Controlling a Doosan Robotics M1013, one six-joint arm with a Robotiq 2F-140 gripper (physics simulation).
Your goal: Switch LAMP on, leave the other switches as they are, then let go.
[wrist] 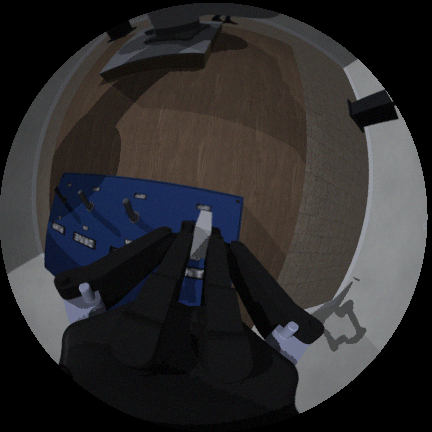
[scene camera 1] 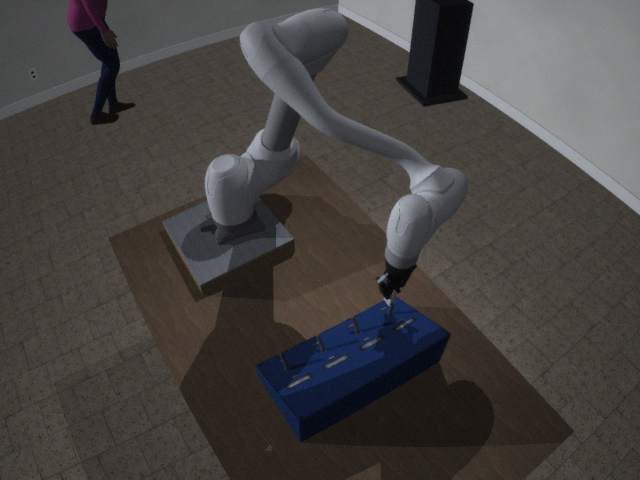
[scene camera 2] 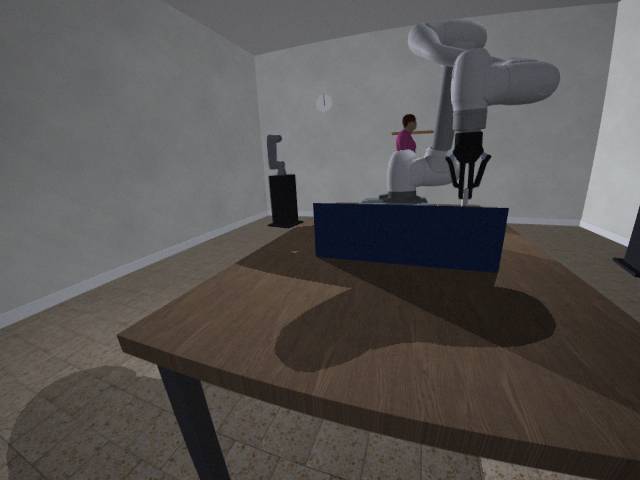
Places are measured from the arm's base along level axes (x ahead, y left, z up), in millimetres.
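Pixels of known places: gripper, fingertip midpoint: [wrist: 204, 220] [scene camera 1: 388, 301]; arm's base, origin of the base link: [wrist: 177, 31] [scene camera 1: 235, 221] [scene camera 2: 401, 200].
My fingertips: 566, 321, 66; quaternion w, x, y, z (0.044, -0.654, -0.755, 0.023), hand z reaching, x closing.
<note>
Ahead of a thing's pixels: the offset from my fingertips to its top centre, as dx, dy, dz. "*": to the spot under its first point. Level surfaces: height alone.
A blue switch box [scene camera 1: 356, 384] [scene camera 2: 408, 235] [wrist: 172, 195] stands on the table, with four lever switches in a row on top. Three levers stand free: one @(+26, -122, +6) [scene camera 1: 355, 325] [wrist: 130, 210] nearest my gripper, a middle one @(+45, -240, +6) [scene camera 1: 320, 344] [wrist: 85, 200] and an end one @(+63, -359, +6) [scene camera 1: 284, 360] [wrist: 60, 194]. They tilt towards the robot-base side. My gripper [scene camera 1: 390, 300] [scene camera 2: 464, 197] [wrist: 204, 220] is shut and empty, with its pale tips low over the fourth switch, at the box's right end in scene camera 1. The fingers hide that lever in the wrist view. Its name plate @(* +90, +9, -5) [scene camera 1: 404, 324] [wrist: 194, 273] is partly covered and unreadable; I cannot tell whether it says LAMP.
The arm's base plate [scene camera 1: 235, 263] [wrist: 155, 61] stands on the wooden table @(dz -123) [scene camera 1: 330, 310] [scene camera 2: 248, 330] [wrist: 200, 135] behind the box. A person [scene camera 1: 100, 56] [scene camera 2: 406, 140] stands beyond the table. Dark pedestals [scene camera 1: 439, 51] [scene camera 2: 283, 200] [wrist: 374, 110] stand on the floor.
</note>
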